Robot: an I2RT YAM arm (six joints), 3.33 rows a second.
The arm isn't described. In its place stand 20 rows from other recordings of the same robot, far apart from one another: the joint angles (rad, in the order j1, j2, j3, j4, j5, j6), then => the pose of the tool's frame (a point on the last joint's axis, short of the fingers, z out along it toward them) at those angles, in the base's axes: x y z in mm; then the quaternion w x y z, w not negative.
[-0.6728, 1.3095, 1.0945, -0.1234, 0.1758, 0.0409] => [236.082 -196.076 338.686 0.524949 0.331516 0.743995 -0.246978]
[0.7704, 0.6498, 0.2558, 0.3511, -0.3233, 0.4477] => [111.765 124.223 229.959 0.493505 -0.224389 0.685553 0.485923]
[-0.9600, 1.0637, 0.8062, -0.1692, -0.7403, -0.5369] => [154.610 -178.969 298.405 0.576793 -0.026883 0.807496 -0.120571]
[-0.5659, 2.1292, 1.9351, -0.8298, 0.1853, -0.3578] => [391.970 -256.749 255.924 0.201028 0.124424 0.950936 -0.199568]
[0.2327, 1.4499, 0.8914, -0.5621, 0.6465, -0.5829] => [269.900 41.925 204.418 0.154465 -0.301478 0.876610 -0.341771]
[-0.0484, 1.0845, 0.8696, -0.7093, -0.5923, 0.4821] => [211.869 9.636 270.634 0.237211 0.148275 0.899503 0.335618]
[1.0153, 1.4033, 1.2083, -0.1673, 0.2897, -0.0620] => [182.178 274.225 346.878 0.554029 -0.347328 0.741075 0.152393]
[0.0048, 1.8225, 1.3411, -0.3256, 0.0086, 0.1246] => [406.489 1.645 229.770 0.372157 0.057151 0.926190 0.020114]
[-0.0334, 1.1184, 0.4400, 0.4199, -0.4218, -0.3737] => [236.300 6.688 216.690 0.617766 -0.257063 0.741978 0.041854]
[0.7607, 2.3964, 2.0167, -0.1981, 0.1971, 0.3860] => [406.856 377.616 197.958 0.445162 -0.116924 0.868408 0.184465]
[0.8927, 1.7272, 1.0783, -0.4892, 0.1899, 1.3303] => [217.436 259.222 175.111 0.177737 0.230910 0.944690 0.150501]
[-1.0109, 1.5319, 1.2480, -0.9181, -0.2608, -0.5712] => [167.537 -250.003 265.168 0.218718 0.189298 0.956439 -0.039401]
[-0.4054, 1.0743, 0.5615, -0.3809, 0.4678, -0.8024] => [180.618 -94.985 195.266 0.141788 -0.105476 0.914715 -0.363410]
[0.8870, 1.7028, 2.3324, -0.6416, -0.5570, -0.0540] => [188.612 261.228 566.710 0.538884 -0.482275 0.522019 0.452229]
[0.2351, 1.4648, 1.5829, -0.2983, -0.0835, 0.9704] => [326.060 81.154 444.848 0.509096 0.250796 0.725536 0.389256]
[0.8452, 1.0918, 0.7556, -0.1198, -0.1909, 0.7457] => [158.999 189.431 275.627 0.310819 -0.092362 0.841219 0.432679]
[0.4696, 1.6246, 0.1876, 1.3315, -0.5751, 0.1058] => [196.017 121.186 131.375 0.555195 -0.315516 0.666808 0.384157]
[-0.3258, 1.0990, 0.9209, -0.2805, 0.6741, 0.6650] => [223.163 -98.848 319.235 0.538436 0.534620 0.622184 -0.192758]
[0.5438, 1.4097, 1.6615, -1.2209, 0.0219, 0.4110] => [224.620 134.896 402.888 0.267988 -0.060130 0.953139 0.126858]
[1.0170, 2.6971, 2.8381, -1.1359, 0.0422, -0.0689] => [291.665 468.834 228.961 0.261848 -0.490152 0.823851 0.111610]
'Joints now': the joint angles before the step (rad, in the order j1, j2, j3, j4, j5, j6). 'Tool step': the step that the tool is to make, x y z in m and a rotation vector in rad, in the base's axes. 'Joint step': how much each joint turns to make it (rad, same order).
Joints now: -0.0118 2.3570 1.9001 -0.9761 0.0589 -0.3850
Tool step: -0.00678 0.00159 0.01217 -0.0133 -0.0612 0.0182
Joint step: 0.0041 -0.0686 -0.0742 0.0679 0.0101 -0.0161
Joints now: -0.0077 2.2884 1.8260 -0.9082 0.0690 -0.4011
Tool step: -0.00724 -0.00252 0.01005 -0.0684 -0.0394 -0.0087
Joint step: -0.0003 -0.0559 -0.0581 0.0429 0.0683 -0.0068
